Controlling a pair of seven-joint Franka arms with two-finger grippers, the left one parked.
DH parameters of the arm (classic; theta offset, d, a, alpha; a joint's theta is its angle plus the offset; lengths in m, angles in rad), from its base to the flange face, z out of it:
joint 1: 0 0.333 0 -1.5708
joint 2: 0 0 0 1.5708
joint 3: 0 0.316 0.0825 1.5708
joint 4: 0 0 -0.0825 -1.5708
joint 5: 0 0.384 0 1.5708
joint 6: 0 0 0.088 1.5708
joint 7: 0 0.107 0 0
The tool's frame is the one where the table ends.
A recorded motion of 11 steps. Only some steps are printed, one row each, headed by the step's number.
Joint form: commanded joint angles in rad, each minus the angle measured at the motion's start. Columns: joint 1, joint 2, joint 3, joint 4, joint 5, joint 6, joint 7.
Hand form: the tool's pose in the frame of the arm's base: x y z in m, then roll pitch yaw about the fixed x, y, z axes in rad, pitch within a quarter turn. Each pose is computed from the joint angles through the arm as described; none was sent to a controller.
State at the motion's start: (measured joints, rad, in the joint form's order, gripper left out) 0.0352 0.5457 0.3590 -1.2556 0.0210 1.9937 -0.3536
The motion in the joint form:
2: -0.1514 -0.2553 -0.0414 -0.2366 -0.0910 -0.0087 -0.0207
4: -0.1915 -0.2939 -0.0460 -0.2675 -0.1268 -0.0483 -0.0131
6: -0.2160 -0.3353 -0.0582 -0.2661 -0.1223 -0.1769 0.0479
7: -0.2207 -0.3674 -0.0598 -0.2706 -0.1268 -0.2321 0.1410
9: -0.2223 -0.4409 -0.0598 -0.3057 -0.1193 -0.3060 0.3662
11: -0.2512 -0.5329 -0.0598 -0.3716 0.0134 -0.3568 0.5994
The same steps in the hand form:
2: 0.6596 0.1034 0.5331 3.0810 -0.2095 0.5811
4: 0.6502 0.0734 0.5378 3.0499 -0.1606 0.5442
6: 0.6321 0.0502 0.5507 3.0767 -0.0781 0.4391
7: 0.6197 0.0465 0.5626 3.0764 -0.0522 0.3385
9: 0.5927 0.0486 0.5819 3.0749 -0.0268 0.1086
11: 0.5607 0.0492 0.5968 -3.1053 0.0118 -0.1647

